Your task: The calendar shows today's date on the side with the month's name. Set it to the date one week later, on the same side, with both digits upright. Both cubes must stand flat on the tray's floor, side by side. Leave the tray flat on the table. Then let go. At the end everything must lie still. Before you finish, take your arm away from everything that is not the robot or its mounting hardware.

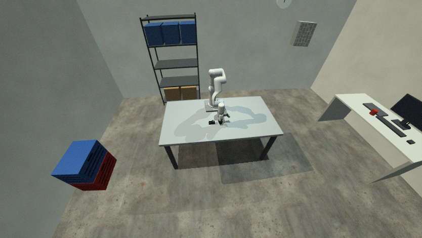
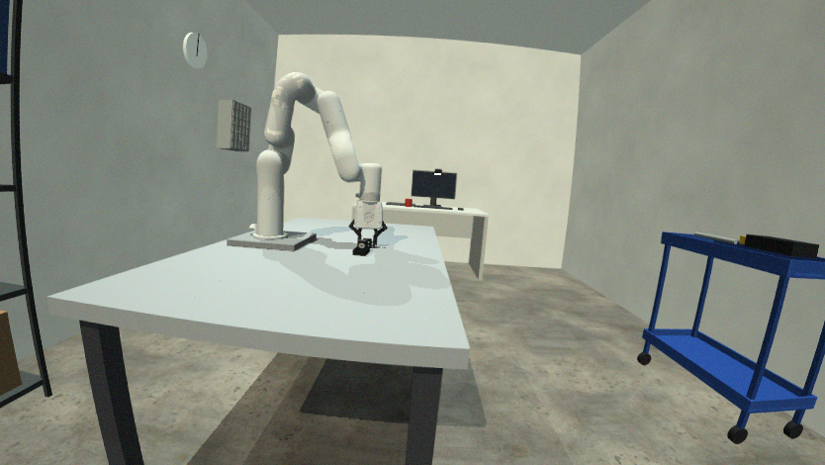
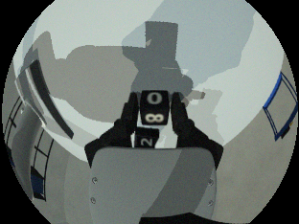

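Right now my hand is 1 cm above the cube.
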